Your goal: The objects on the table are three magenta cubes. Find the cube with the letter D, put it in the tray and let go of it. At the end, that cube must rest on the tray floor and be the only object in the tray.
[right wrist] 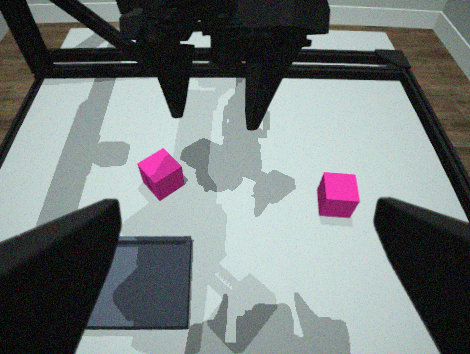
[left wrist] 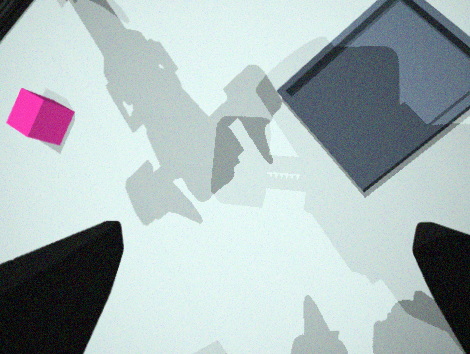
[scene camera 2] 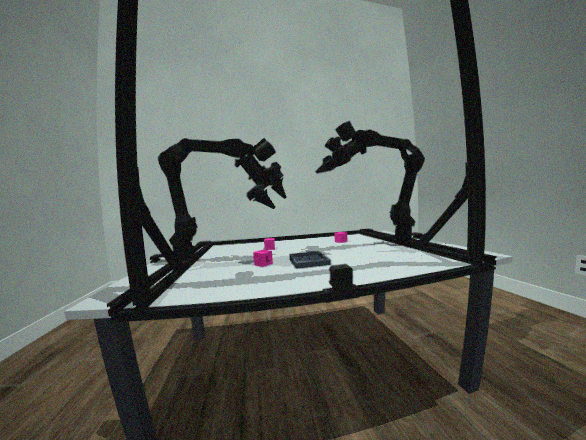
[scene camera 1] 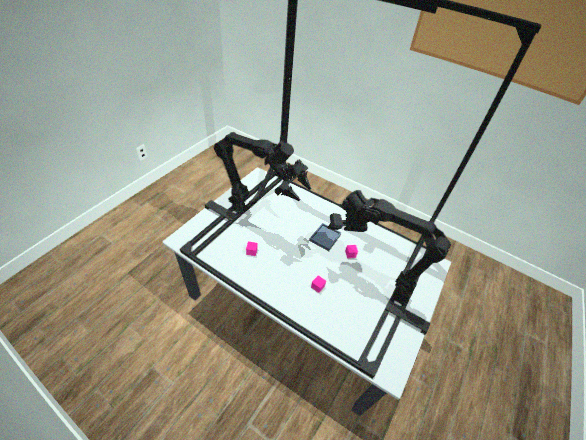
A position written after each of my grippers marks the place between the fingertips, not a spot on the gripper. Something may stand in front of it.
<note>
My left gripper (scene camera 2: pixel 280 203) is open, with nothing in its grasp. My right gripper (scene camera 1: pixel 305 194) is open, holding nothing. Also in view: a dark tray (left wrist: pixel 385 86).
My left gripper shows as well in the right wrist view (right wrist: pixel 211 123) and in the left wrist view (left wrist: pixel 268 236). My right gripper is seen too in the right wrist view (right wrist: pixel 250 211) and in scene camera 2 (scene camera 2: pixel 319 170). The dark tray shows as well in the right wrist view (right wrist: pixel 148 285).
</note>
